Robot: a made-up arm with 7 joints.
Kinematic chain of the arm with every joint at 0, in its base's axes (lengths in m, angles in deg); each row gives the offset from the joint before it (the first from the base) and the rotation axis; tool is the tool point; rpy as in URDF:
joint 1: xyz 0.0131 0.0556 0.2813 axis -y
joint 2: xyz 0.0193 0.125 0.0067 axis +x
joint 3: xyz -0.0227 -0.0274 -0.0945 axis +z
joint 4: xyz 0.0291 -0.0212 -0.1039 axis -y
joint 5: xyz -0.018 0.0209 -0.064 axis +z
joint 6: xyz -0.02 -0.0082 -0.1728 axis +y
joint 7: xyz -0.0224 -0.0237 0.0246 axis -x
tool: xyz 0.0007 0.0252 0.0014 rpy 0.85 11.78 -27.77
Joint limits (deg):
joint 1: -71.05..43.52
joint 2: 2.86..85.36
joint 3: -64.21..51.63
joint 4: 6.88..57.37
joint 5: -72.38..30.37
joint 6: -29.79..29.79
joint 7: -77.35..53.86
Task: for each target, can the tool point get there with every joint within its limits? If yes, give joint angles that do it. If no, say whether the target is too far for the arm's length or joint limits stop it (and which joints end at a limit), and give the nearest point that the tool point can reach.
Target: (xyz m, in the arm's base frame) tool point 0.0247 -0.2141 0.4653
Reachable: no: joint limits stop it (at a limit: joint 1, joint 2, joint 3, joint 4, joint 5, joint 6, joint 7) | nearest point -0.2692 -0.0018 0.1376 | short by 0.489 m
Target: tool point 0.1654 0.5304 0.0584
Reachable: yes | joints 26.20 58.89 0.03 16.01 20.25 -23.03 40.31
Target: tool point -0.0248 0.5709 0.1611
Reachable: yes | joints -32.79 76.62 -9.05 17.96 -9.95 5.59 -12.93
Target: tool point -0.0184 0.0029 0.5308
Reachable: no: joint limits stop it (at a limit: joint 1, joint 2, joint 3, joint 4, joint 5, joint 6, joint 7) | nearest point -0.2692 -0.0018 0.1376 | short by 0.466 m
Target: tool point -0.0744 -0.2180 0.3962
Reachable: no: joint limits stop it (at a limit: joint 1, joint 2, joint 3, joint 4, joint 5, joint 6, joint 7) | nearest point -0.2692 -0.0018 0.1376 | short by 0.389 m
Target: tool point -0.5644 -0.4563 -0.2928
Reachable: no: too far | nearest point -0.2547 -0.0307 0.0151 | short by 0.610 m
